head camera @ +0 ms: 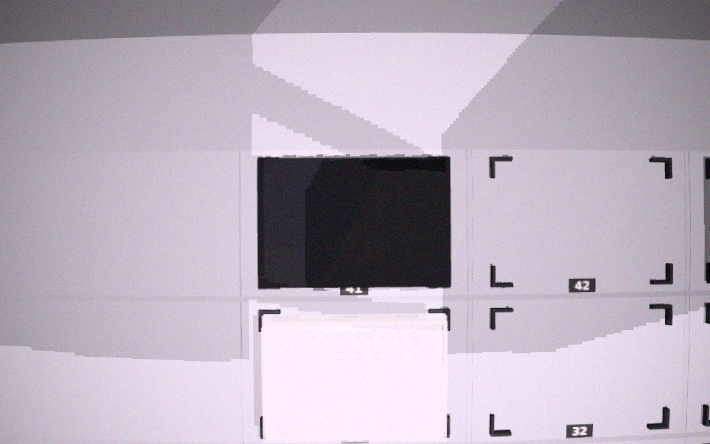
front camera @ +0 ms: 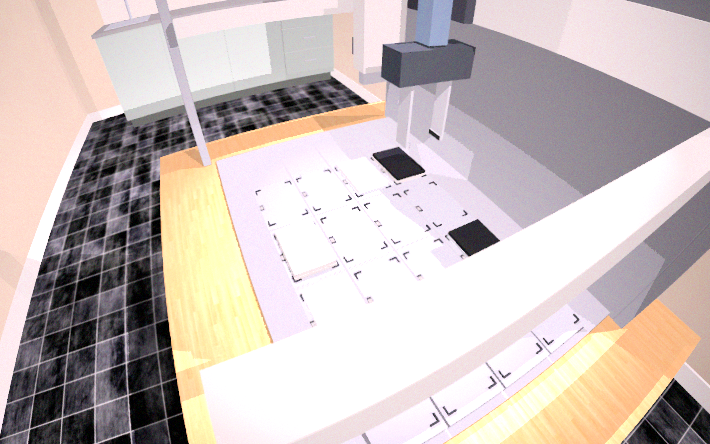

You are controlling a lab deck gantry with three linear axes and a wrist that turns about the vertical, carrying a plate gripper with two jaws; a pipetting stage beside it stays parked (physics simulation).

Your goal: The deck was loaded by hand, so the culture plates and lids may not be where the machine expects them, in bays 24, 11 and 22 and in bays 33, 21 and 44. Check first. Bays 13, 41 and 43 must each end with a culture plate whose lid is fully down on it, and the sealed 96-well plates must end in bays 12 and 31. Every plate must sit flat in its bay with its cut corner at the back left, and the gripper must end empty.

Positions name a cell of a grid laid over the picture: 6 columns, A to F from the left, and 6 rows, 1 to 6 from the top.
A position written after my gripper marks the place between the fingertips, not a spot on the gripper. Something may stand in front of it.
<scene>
In view: my gripper (front camera: D2), a black slab (head camera: C4) and a black slab (front camera: E4).
</scene>
